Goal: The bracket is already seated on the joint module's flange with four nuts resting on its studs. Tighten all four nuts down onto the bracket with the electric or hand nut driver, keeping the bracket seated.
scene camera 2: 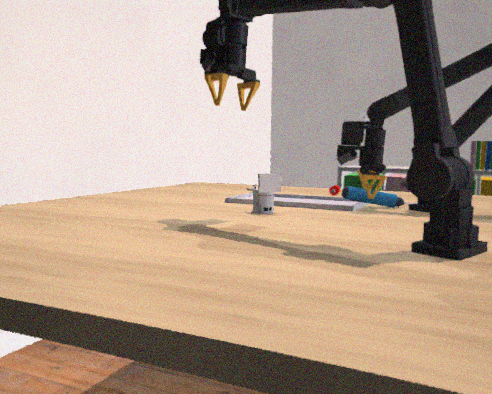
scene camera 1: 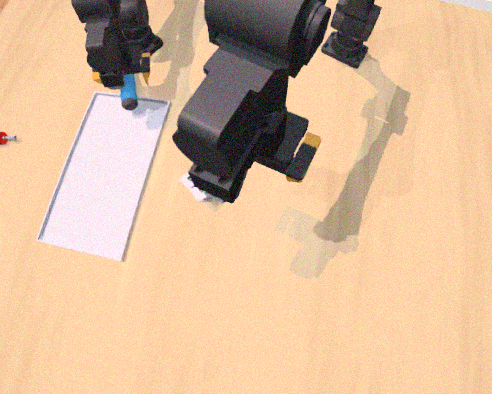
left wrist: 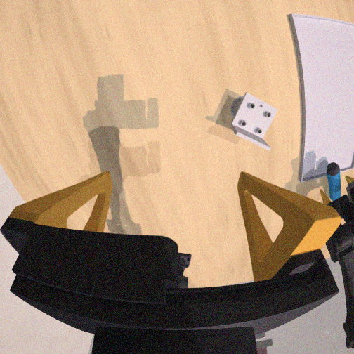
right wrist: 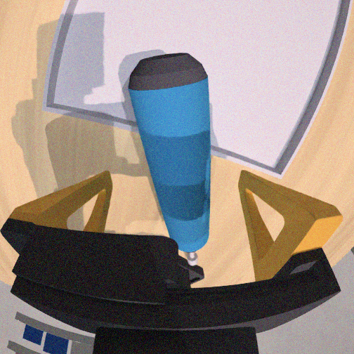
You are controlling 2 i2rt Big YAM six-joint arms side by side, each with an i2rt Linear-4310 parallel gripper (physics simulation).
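Seen in the pictures: left gripper, between the fingertips: (scene camera 2: 230, 108) (scene camera 1: 259, 164); right gripper, between the fingertips: (scene camera 2: 368, 196) (scene camera 1: 129, 85); left arm's base, origin of its link: (scene camera 2: 449, 251) (scene camera 1: 344, 51); right arm's base, origin of its link: (scene camera 1: 140, 43).
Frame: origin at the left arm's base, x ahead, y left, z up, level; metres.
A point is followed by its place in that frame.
Note:
The white bracket (left wrist: 255, 118) (scene camera 2: 270, 182) (scene camera 1: 192, 187) sits on the grey joint module (scene camera 2: 263, 202) {x 0.546, y -0.084, z 0.031 m} (left wrist: 236, 106). Four dark-centred nut and stud spots show on its face in the left wrist view; how far down the nuts sit cannot be told. A blue driver (scene camera 1: 129, 94) {x 0.469, y -0.390, z 0.062 m} (scene camera 2: 356, 194) {x 0.452, y -0.388, z 0.041 m} (left wrist: 334, 185) (right wrist: 172, 115) with a dark end cap lies with that end over the tray's edge. My right gripper (right wrist: 174, 177) (scene camera 2: 371, 196) {x 0.436, y -0.430, z 0.034 m} is open low at the driver, its fingers on either side of the handle. My left gripper (left wrist: 174, 178) (scene camera 2: 230, 107) {x 0.559, y 0.027, z 0.279 m} is open and empty, high above the table.
A white shallow tray (scene camera 1: 95, 175) {x 0.677, y -0.359, z 0.004 m} (scene camera 2: 300, 201) {x 0.659, y -0.375, z 0.002 m} (left wrist: 327, 100) (right wrist: 250, 70) lies beside the module. A red tool (scene camera 1: 3, 138) {x 0.733, y -0.652, z 0.021 m} (scene camera 2: 335, 190) {x 0.726, y -0.661, z 0.018 m} with a metal shaft lies beyond the tray, at the left edge in scene camera 1. A shelf with coloured bins stands behind the table.

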